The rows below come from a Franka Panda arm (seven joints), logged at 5 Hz.
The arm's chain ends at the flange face. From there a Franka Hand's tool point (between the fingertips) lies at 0.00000 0.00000 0.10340 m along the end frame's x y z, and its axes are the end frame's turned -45 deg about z.
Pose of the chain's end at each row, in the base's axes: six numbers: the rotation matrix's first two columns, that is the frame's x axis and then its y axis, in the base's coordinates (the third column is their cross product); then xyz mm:
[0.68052, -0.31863, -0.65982, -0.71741, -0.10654, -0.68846, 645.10, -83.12, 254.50]
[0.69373, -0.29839, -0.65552, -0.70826, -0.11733, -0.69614, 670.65, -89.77, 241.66]
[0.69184, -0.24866, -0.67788, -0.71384, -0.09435, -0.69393, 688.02, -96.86, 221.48]
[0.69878, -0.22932, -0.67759, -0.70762, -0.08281, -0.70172, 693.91, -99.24, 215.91]
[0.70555, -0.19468, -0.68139, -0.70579, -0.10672, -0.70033, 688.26, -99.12, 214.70]
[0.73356, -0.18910, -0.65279, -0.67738, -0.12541, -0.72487, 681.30, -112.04, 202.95]
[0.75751, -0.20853, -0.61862, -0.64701, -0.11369, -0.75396, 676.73, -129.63, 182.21]
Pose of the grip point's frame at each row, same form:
[0.98849, -0.14997, 0.02025, -0.02609, -0.30064, -0.95338, 660.51, 14.27, 223.37]
[0.99136, -0.12803, 0.02872, -0.01027, -0.29396, -0.95577, 684.18, 8.17, 211.39]
[0.99397, -0.10911, 0.01135, -0.01556, -0.24254, -0.97002, 699.25, 2.82, 196.38]
[0.99447, -0.10360, 0.01706, -0.00625, -0.22071, -0.97532, 704.75, 1.04, 193.15]
[0.99797, -0.06220, 0.01339, -0.00017, -0.21312, -0.97702, 694.84, 1.70, 192.71]
[0.99769, -0.04504, 0.05097, 0.03973, -0.22239, -0.97415, 687.01, -11.34, 180.19]
[0.99315, -0.06706, 0.09570, 0.07814, -0.22784, -0.97056, 685.71, -29.19, 159.35]

